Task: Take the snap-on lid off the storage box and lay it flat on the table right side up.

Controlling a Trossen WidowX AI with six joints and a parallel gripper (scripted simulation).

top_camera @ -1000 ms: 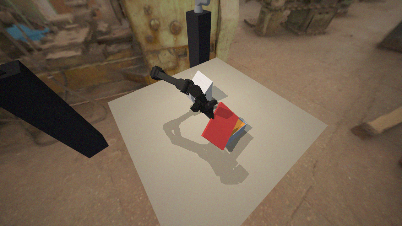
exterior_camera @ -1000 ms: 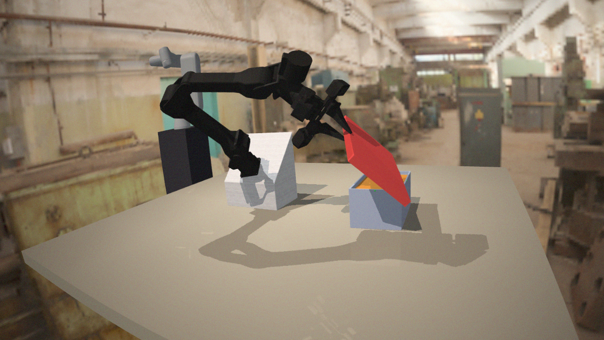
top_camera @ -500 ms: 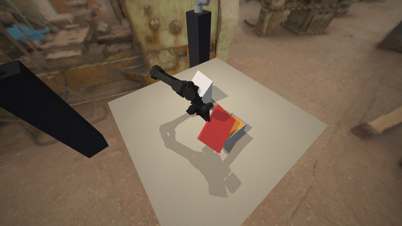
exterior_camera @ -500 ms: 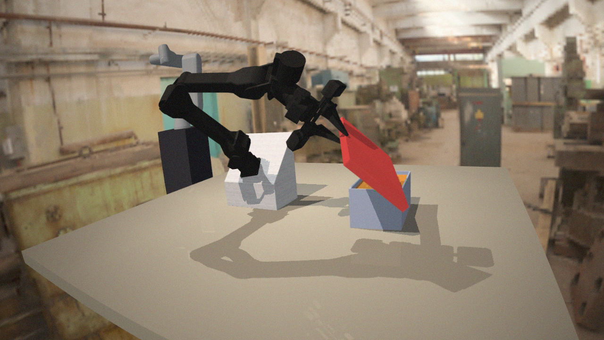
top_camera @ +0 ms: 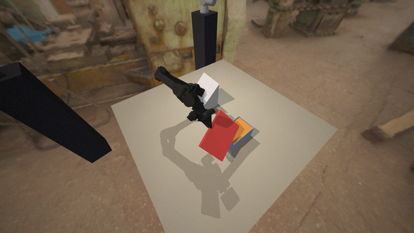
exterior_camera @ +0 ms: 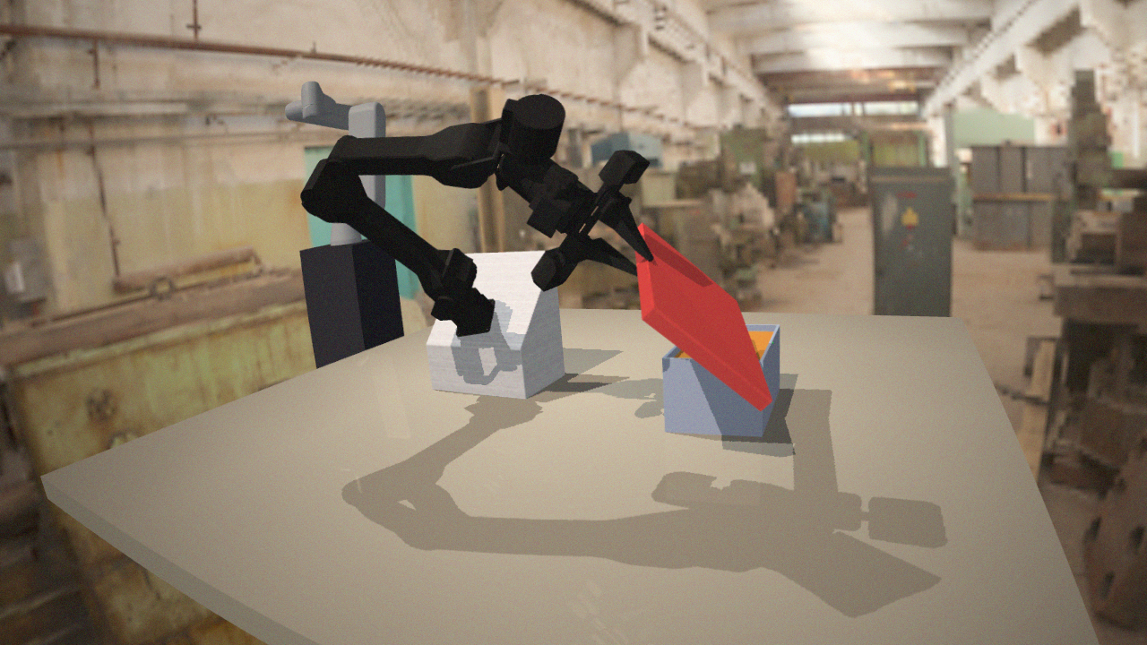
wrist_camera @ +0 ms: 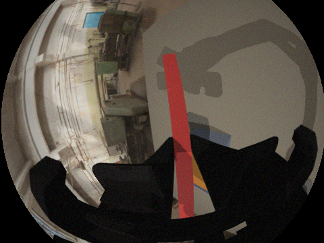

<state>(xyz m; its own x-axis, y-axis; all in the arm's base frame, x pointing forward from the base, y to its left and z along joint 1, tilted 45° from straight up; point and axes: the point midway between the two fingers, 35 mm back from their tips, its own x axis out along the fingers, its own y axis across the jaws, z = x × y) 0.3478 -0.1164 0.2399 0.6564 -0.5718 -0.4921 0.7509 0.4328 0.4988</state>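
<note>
My gripper tip is now 5 cm short of the red lid, 5 cm above it and 3 cm to the right of it. The rest, counted from my gripper tip: blue storage box (18 cm to the left, 18 cm below, 7 cm ahead).
</note>
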